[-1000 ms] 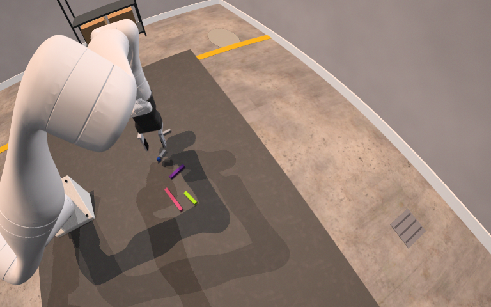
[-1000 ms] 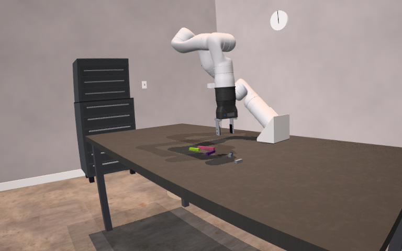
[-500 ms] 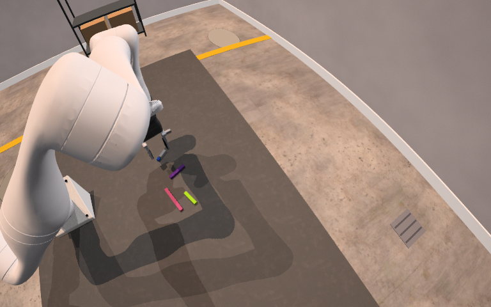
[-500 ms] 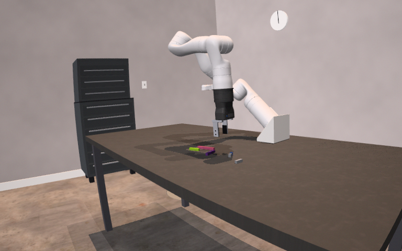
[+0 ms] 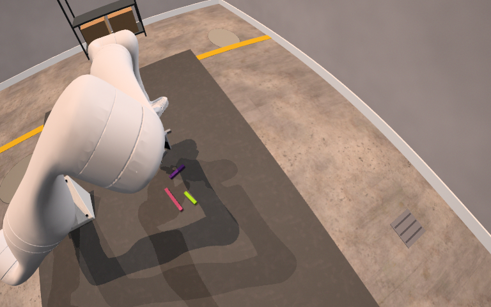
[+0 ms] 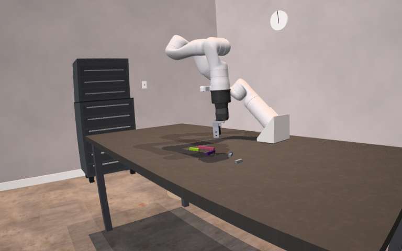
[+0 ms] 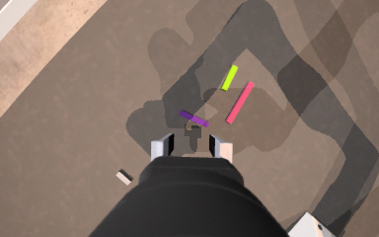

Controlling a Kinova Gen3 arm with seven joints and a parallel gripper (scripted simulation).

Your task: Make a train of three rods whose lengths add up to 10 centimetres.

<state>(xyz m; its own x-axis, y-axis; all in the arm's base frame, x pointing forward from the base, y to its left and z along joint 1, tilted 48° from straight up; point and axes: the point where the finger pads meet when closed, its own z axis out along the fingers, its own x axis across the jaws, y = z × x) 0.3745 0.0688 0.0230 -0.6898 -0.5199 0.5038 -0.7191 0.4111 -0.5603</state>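
Right now the purple rod is 2 cm ahead of my hand, 3 cm to the right of it and 9 cm below it. Also, from my hand: lime rod (3 cm ahead, 13 cm to the right, 9 cm below); then pink rod (2 cm behind, 11 cm to the right, 9 cm below); then blue rod (3 cm behind, 5 cm to the left, 9 cm below).
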